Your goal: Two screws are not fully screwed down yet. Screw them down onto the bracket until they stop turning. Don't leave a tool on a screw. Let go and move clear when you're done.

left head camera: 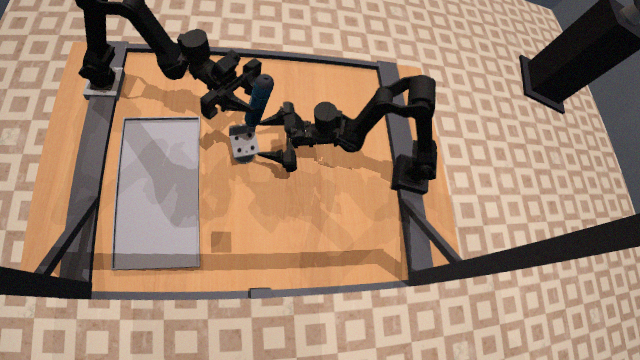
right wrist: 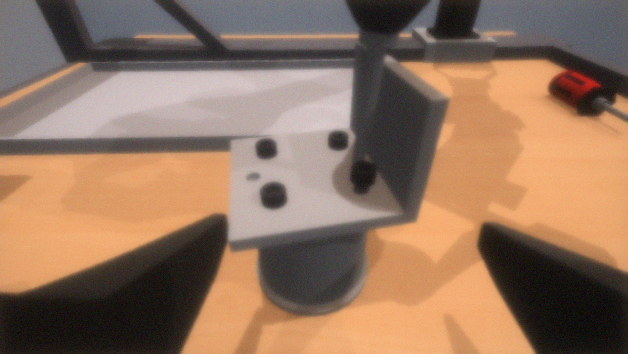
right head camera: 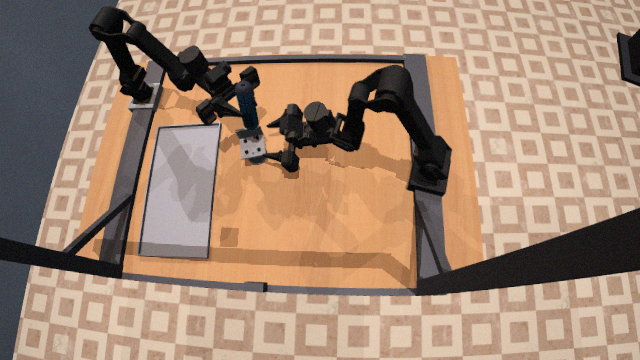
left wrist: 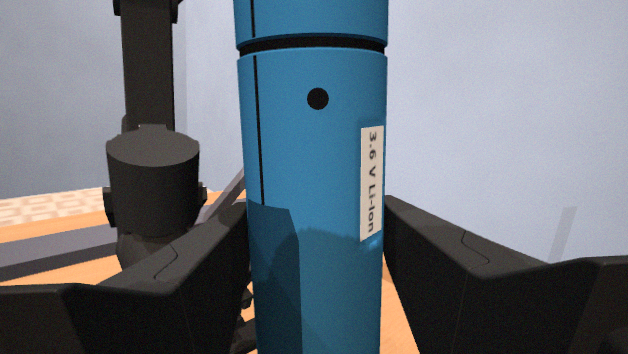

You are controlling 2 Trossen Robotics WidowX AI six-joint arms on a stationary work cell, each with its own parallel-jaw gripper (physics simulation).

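A light grey angle bracket rests on a round grey base. In the right wrist view one black screw stands raised beside the upright plate; three more screws look low. My left gripper is shut on the blue electric screwdriver, upright over the bracket. Its bit points down near the raised screw; contact is unclear. My right gripper is open and empty, facing the bracket.
A shallow grey tray lies left of the bracket in the head views. A red screwdriver lies on the table at the upper right of the right wrist view. Dark frame rails border the table.
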